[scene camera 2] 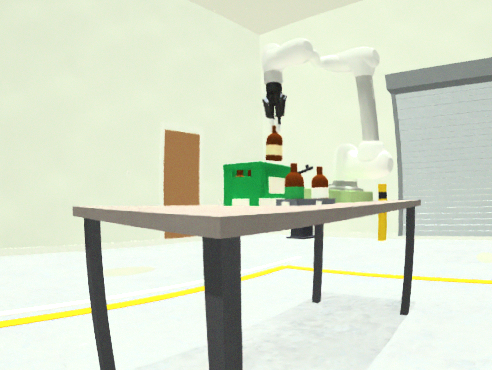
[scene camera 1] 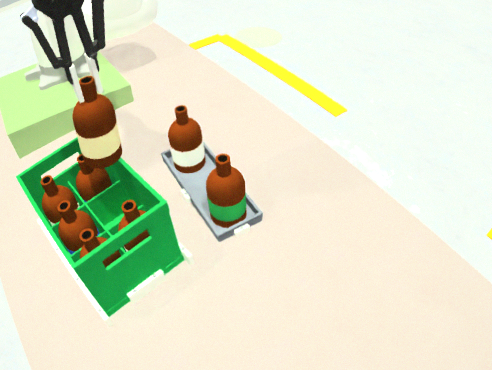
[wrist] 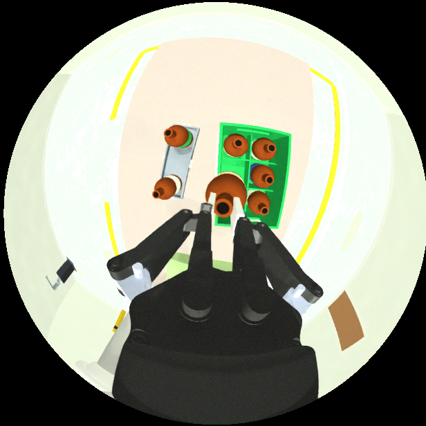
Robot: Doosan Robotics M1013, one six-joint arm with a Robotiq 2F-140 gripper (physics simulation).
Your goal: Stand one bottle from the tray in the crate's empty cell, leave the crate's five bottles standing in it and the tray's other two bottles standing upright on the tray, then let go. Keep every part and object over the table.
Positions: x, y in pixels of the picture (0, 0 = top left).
Labels:
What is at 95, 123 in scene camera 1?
A cream-labelled brown bottle.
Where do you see a cream-labelled brown bottle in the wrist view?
227, 184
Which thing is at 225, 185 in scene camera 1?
A green-labelled bottle.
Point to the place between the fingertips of the gripper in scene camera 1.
At 89, 94

